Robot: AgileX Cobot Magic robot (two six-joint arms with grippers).
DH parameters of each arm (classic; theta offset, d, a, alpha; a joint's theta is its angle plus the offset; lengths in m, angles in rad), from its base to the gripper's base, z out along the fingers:
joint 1: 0 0.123 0 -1.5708
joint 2: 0.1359 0 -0.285 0
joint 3: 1.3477 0 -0.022 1.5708
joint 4: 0 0.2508 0 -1.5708
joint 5: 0 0 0.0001 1.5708
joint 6: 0 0.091 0 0
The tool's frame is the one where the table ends.
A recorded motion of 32 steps. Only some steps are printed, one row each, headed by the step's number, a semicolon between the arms.
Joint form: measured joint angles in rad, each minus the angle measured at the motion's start. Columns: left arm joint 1, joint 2, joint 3, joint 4, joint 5, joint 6; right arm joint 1, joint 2, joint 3, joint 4, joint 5, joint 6.
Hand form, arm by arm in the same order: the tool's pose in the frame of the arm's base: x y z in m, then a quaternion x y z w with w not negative. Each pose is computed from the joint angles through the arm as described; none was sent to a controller.
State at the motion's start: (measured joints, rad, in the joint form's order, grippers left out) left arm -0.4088 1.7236 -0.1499 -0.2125 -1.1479 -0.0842; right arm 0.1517 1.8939 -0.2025 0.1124 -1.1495 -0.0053
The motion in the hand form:
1: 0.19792 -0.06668 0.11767 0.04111 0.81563 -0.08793 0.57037; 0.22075 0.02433 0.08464 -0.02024 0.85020 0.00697 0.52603
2: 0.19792 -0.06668 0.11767 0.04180 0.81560 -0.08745 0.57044; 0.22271 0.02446 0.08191 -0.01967 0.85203 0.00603 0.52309
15: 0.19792 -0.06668 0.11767 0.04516 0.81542 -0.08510 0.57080; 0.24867 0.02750 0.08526 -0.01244 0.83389 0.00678 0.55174
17: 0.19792 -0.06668 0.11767 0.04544 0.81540 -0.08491 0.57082; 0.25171 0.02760 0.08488 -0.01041 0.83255 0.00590 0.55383
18: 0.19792 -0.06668 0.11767 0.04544 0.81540 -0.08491 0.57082; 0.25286 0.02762 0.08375 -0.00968 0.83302 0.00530 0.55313
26: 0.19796 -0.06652 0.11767 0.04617 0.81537 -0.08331 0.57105; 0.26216 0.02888 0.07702 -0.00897 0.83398 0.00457 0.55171
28: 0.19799 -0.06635 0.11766 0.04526 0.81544 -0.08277 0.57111; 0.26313 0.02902 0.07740 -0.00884 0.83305 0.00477 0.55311
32: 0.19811 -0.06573 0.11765 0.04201 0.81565 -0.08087 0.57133; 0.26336 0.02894 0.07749 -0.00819 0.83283 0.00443 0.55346
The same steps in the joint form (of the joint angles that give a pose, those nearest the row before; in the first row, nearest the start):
1: 0.0000 0.0000 0.0000 0.0000 0.0000 0.0004; 0.0000 0.0128 -0.0045 0.0000 0.0000 0.0000
2: 0.0000 0.0000 0.0000 0.0000 0.0000 0.0021; 0.0000 0.0287 -0.0134 0.0020 0.0000 0.0000
15: 0.0000 0.0000 0.0000 0.0000 0.0000 0.0104; 0.0000 0.0544 -0.1075 0.0132 0.0000 0.0000
17: 0.0000 0.0000 0.0000 0.0000 0.0000 0.0110; 0.0000 0.0610 -0.1191 0.0175 0.0000 0.0000
18: 0.0000 0.0000 0.0000 0.0000 0.0000 0.0110; 0.0000 0.0676 -0.1240 0.0194 0.0000 0.0000
26: 0.0000 0.0000 0.0000 -0.0020 0.0000 0.0149; 0.0000 0.1104 -0.1633 0.0214 0.0000 0.0000
28: 0.0000 0.0000 0.0000 -0.0041 0.0000 0.0149; 0.0000 0.1104 -0.1667 0.0214 0.0000 0.0000
32: 0.0000 0.0000 0.0000 -0.0116 0.0000 0.0149; 0.0000 0.1104 -0.1676 0.0228 0.0000 0.0000

